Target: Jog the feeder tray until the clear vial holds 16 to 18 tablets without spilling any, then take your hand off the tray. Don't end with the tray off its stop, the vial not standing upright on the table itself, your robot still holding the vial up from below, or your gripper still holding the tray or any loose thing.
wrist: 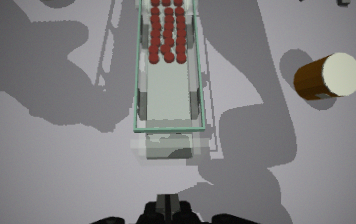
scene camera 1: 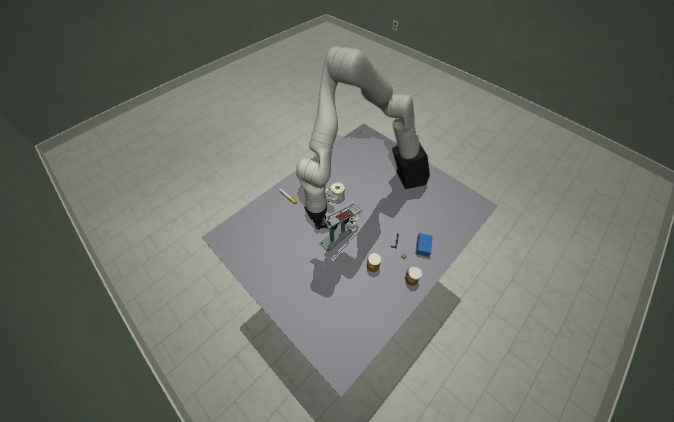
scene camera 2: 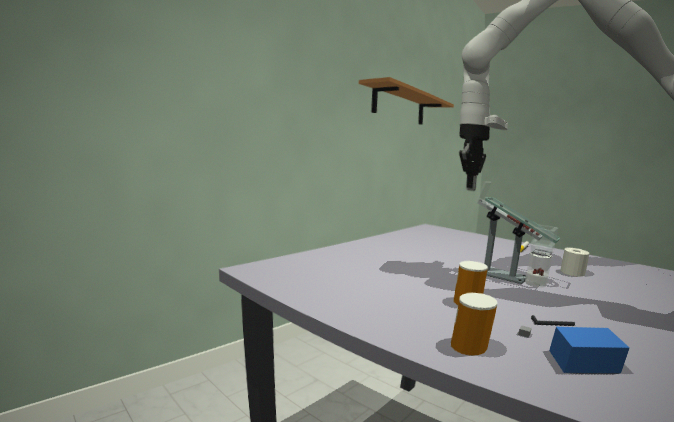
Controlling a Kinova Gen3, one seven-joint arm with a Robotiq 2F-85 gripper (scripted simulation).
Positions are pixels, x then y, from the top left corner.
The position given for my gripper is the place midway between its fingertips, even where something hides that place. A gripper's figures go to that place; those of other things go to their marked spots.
My gripper (scene camera 2: 470,190): 89 cm from the lens. A clear vial (scene camera 2: 538,268): 83 cm from the lens. A blue box (scene camera 2: 576,349): 51 cm from the lens. The marked spots on the clear vial and the blue box are 35 cm apart.
